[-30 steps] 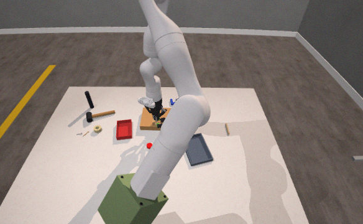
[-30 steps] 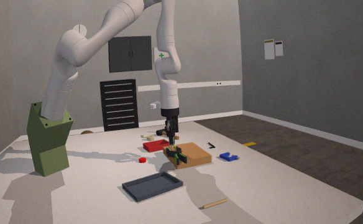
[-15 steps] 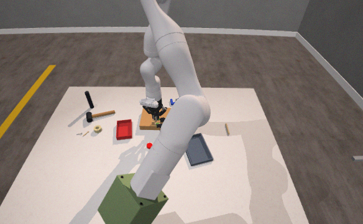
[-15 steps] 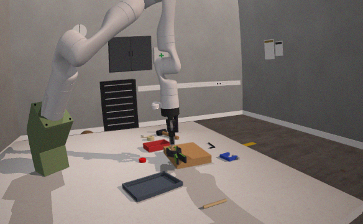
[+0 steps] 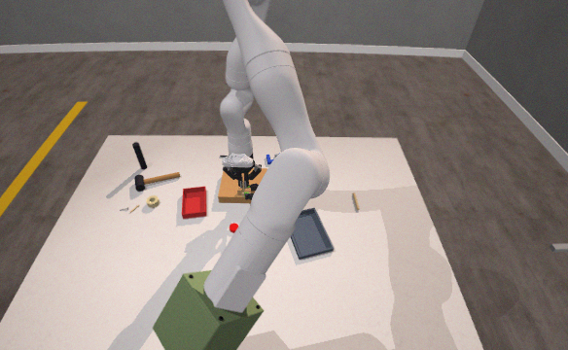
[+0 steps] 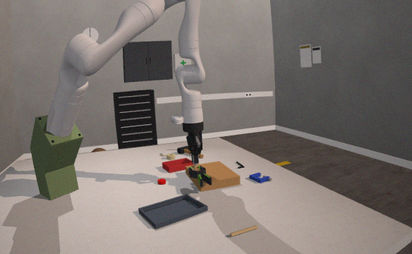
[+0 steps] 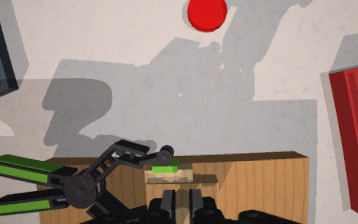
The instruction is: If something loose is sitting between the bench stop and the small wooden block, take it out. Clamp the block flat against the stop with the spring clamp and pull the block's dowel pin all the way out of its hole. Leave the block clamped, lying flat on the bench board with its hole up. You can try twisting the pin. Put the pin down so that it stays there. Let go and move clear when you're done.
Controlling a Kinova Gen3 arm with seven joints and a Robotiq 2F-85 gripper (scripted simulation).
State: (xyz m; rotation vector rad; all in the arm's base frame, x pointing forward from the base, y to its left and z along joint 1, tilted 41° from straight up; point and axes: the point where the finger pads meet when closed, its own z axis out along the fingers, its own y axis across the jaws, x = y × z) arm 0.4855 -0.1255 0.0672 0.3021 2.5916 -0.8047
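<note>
Right now the dowel pin is 2 cm below my hand. The rest, counted from my hand: wooden bench board 6 cm below, 5 cm ahead, 3 cm to the right; then red disc 12 cm behind, 8 cm below, 7 cm to the left; then red tray 17 cm to the left, 8 cm below, 3 cm ahead.
</note>
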